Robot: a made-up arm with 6 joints.
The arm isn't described. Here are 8 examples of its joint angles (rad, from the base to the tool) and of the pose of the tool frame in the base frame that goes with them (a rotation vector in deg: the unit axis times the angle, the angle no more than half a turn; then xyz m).
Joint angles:
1: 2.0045 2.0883 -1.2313 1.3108 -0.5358 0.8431
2: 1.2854 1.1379 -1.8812 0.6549 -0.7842 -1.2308
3: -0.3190 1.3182 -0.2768 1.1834 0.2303 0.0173
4: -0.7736 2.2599 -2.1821 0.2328 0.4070 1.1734
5: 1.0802 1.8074 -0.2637 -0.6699 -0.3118 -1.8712
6: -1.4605 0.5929 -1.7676 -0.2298 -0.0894 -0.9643
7: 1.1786 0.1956 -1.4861 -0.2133 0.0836 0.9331
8: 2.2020 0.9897 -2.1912 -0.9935 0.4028 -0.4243
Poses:
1: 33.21 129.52 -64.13 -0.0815 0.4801 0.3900
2: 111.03 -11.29 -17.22 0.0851 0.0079 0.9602
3: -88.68 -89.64 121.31 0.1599 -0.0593 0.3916
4: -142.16 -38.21 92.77 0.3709 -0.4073 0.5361
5: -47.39 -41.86 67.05 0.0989 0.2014 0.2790
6: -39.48 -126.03 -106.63 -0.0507 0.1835 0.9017
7: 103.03 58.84 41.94 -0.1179 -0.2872 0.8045
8: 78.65 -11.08 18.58 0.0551 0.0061 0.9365
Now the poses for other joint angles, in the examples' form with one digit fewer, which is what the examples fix.
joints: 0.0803 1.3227 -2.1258 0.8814 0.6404 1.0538
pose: 105.0 103.5 -14.4 0.156 0.036 0.892
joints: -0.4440 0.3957 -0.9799 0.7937 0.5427 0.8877
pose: 132.4 64.2 -41.4 -0.040 0.025 0.713
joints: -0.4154 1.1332 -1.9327 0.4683 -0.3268 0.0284
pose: 109.4 -42.4 -33.8 0.001 -0.052 0.966
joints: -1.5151 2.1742 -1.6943 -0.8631 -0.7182 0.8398
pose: 71.1 -26.3 -119.6 0.101 -0.519 0.545
